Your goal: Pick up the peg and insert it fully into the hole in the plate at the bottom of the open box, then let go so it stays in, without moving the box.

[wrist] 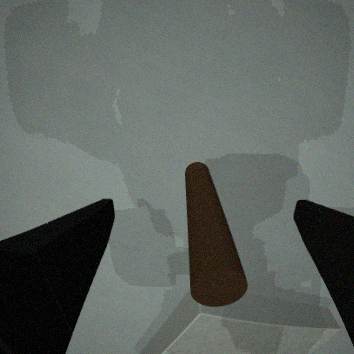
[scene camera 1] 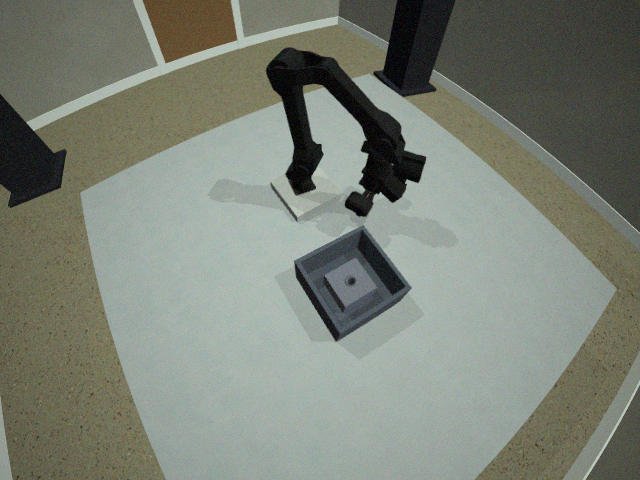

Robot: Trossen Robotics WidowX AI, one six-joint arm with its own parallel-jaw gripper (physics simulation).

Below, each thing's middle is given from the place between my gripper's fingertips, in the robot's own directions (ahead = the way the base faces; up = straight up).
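Brown peg [wrist: 216, 276]: 1 cm above my hand and 1 cm to the left of it. Counted from my hand as well: light grey plate [scene camera 1: 349, 284], 1 cm above, 20 cm ahead and 15 cm to the right; grey box [scene camera 1: 310, 269], 2 cm above, 20 cm ahead and 15 cm to the right.
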